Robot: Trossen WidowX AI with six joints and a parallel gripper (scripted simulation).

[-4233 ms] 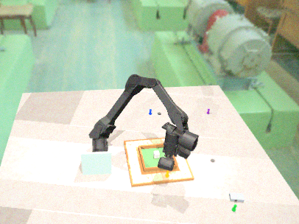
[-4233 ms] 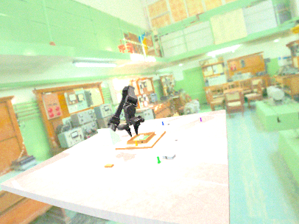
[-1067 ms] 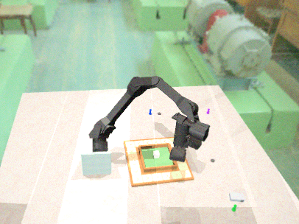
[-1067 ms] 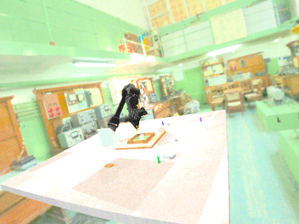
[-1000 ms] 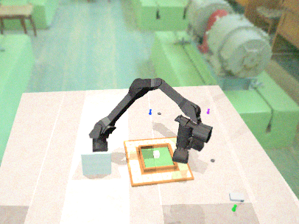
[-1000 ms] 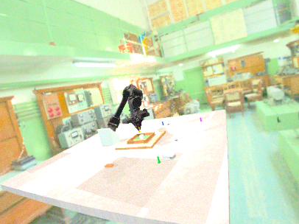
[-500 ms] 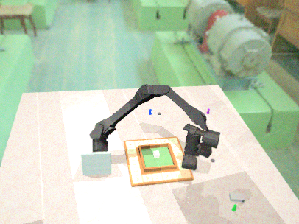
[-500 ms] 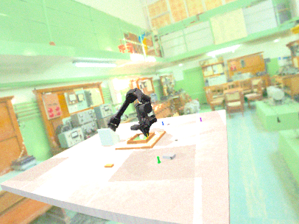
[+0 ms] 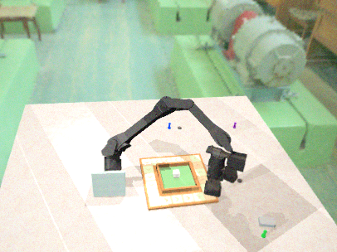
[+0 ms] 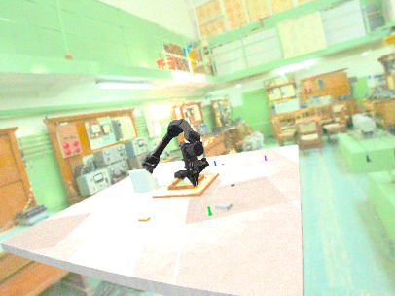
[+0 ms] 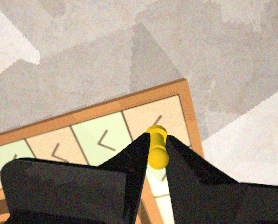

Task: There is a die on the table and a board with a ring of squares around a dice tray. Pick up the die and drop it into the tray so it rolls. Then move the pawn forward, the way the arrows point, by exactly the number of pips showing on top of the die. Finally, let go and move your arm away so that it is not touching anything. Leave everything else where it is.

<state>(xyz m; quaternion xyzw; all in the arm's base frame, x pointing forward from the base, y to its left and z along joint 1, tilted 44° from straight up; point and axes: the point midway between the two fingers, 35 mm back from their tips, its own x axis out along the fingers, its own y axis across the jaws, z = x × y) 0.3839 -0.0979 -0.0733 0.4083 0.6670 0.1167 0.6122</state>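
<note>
My gripper tip is 110 mm past the white die, 130 mm to the right of it and 10 mm above it. Round my gripper tip: yellow pawn (right at my gripper tip); then grey tile (180 mm ahead, 160 mm to the right, 30 mm below); then green pawn (140 mm ahead, 210 mm to the right, 20 mm below).
</note>
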